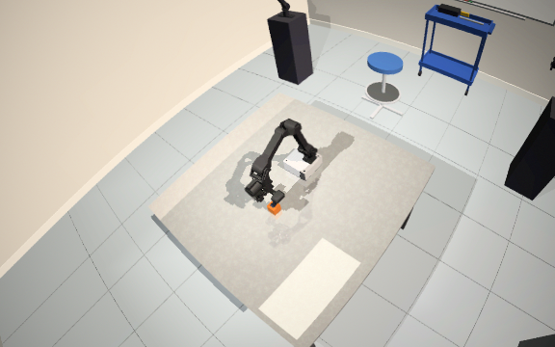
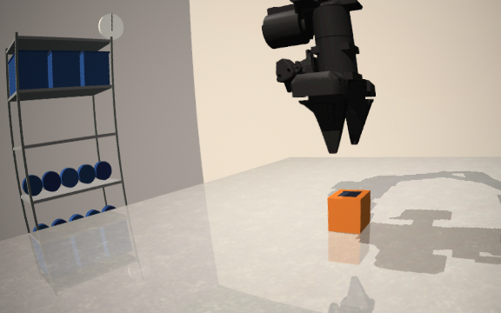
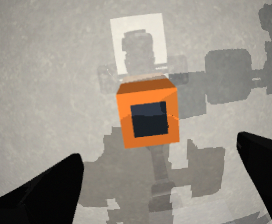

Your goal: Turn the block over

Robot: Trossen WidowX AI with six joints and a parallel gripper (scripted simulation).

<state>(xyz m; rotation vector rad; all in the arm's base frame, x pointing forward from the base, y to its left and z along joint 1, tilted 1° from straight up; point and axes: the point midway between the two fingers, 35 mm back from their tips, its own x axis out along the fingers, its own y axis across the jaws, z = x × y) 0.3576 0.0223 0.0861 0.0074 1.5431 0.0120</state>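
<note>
My gripper tip is 80 mm above the orange block and 10 mm past it.
</note>
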